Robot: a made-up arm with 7 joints.
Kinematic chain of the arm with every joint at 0, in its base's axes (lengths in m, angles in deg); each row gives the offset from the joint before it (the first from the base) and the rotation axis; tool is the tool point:
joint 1: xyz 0 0 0 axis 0 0.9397 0.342
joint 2: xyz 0 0 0 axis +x
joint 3: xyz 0 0 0 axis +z
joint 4: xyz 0.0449 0 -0.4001 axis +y
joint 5: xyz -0.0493 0 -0.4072 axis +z
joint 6: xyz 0 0 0 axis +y
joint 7: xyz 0 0 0 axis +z
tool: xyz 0 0 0
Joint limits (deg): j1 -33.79..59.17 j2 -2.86..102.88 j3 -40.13..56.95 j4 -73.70..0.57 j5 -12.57..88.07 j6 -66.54..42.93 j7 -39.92..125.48
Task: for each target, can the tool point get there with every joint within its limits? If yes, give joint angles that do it. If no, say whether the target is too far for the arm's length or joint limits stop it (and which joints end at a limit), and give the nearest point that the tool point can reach.
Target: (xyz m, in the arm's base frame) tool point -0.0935 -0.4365 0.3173
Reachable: no: joint limits stop it (at a limit: joint 1, joint 2, joint 3, joint 4) | nearest point 0.4972 -0.3848 -0.3135 | short by 0.866 m
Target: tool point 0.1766 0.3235 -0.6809
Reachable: yes | joints 11.13 24.64 2.54 -48.73 12.84 -37.03 17.05
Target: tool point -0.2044 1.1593 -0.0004
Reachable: no: too far | nearest point -0.1411 0.8004 -0.0003 | short by 0.364 m
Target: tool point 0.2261 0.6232 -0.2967
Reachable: yes | joints 22.69 75.14 -3.47 -66.63 44.38 -8.83 -22.83
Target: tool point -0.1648 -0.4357 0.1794
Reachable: no: joint limits stop it (at a limit: joint 1, joint 2, joint 3, joint 4) | nearest point -0.1884 -0.2736 -0.6190 | short by 0.815 m
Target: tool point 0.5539 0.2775 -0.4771
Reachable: yes | joints -24.34 19.81 19.60 -45.01 49.97 -6.79 -10.59
